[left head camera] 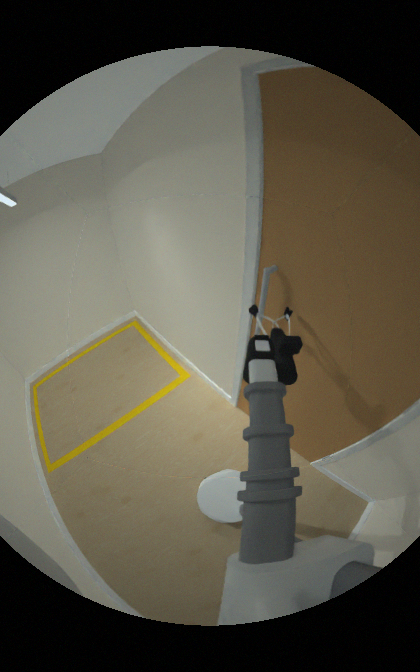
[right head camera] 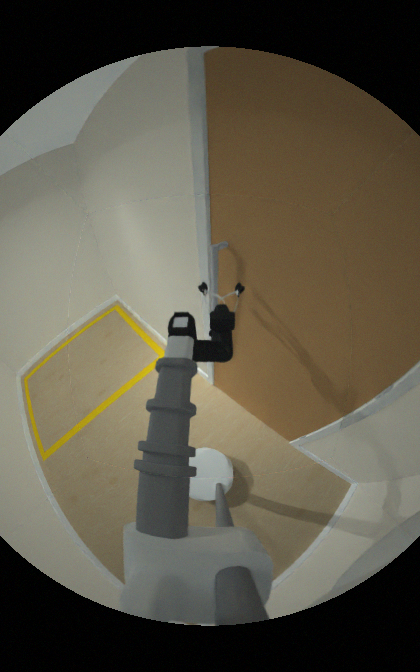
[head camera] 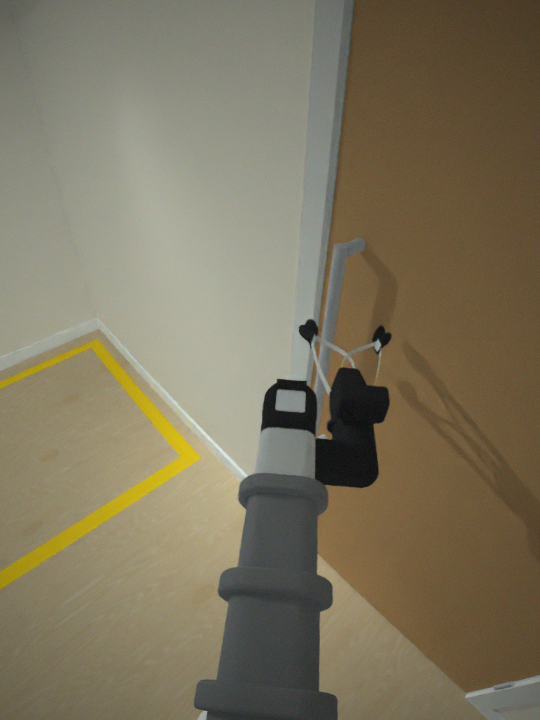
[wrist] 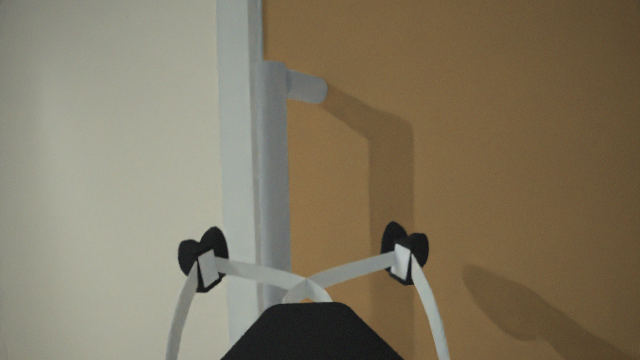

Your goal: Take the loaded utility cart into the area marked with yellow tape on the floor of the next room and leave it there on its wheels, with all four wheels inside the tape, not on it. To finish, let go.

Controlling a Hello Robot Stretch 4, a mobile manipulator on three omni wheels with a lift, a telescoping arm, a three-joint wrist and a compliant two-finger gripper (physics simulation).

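Places are measured from the robot's base along level axes (x ahead, y left, z up), in metres.
Pixels of known places: gripper, between the fingertips: [head camera: 344, 326] [wrist: 305, 244].
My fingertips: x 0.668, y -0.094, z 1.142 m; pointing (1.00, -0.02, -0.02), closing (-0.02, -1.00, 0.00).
Note:
Behind a point stands the place of what it marks.
My gripper [head camera: 345, 333] {y -0.094, x 0.668, z 1.142 m} [left head camera: 271, 311] [right head camera: 221, 288] [wrist: 305, 244] {y -0.094, x 0.668, z 1.142 m} is open, with its two fingertips well apart. It hangs in front of a vertical grey bar handle [head camera: 333, 290] {y -0.066, x 0.695, z 1.203 m} [left head camera: 264, 290] [right head camera: 214, 260] [wrist: 273, 175] {y -0.070, x 0.695, z 1.193 m} on a brown door [head camera: 453, 232] {y -0.232, x 0.646, z 1.347 m} [left head camera: 340, 200] [right head camera: 310, 200] [wrist: 525, 125] {y -0.244, x 0.636, z 1.225 m}. In the wrist view the handle runs between the fingertips, left of the middle; whether it is deep enough to lie between them, I cannot tell. The yellow tape [head camera: 142, 401] {y 0.859, x 1.466, z -0.027 m} [left head camera: 117, 424] [right head camera: 103, 405] outlines a four-sided floor area at the left. The utility cart does not show.
A light door frame [head camera: 325, 116] {y -0.027, x 0.811, z 1.479 m} [wrist: 235, 150] {y -0.019, x 0.818, z 1.218 m} runs along the door's left edge, beside a beige wall [head camera: 203, 203] {y 0.277, x 1.099, z 1.231 m} [wrist: 110, 150] {y 0.273, x 1.096, z 1.234 m}. White skirting lines the walls behind the tape. A white round disc [left head camera: 217, 496] [right head camera: 210, 470] lies low beside my arm.

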